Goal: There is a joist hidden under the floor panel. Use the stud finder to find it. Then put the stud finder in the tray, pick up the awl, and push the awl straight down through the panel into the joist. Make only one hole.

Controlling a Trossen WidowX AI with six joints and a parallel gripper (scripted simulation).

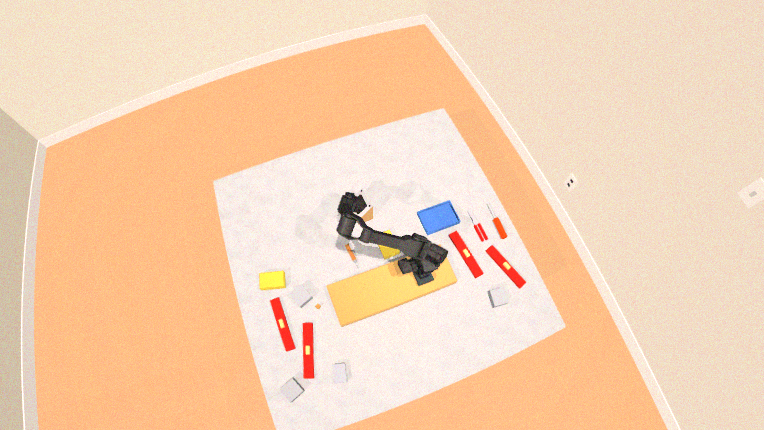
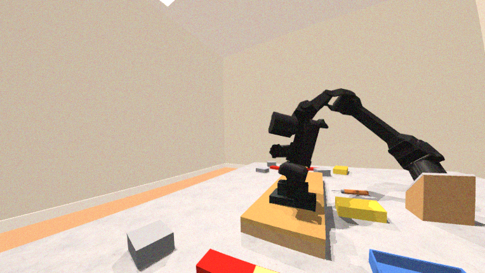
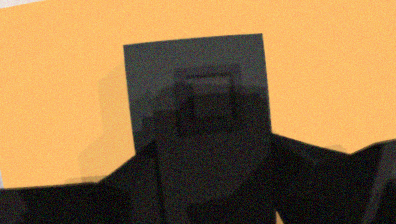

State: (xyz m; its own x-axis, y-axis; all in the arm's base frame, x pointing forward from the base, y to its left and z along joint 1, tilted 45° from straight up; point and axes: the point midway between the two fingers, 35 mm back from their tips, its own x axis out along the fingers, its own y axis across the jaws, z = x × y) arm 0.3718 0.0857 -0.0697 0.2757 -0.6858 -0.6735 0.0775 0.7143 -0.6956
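The blue tray is 20 cm to the left of my gripper tip, 20 cm behind it and 5 cm below it. From my gripper tip the other things lie so: stud finder (2 cm above, 1 cm ahead); then indicator square (3 cm above, 2 cm ahead); then awl (23 cm to the right, 19 cm behind, 6 cm below).
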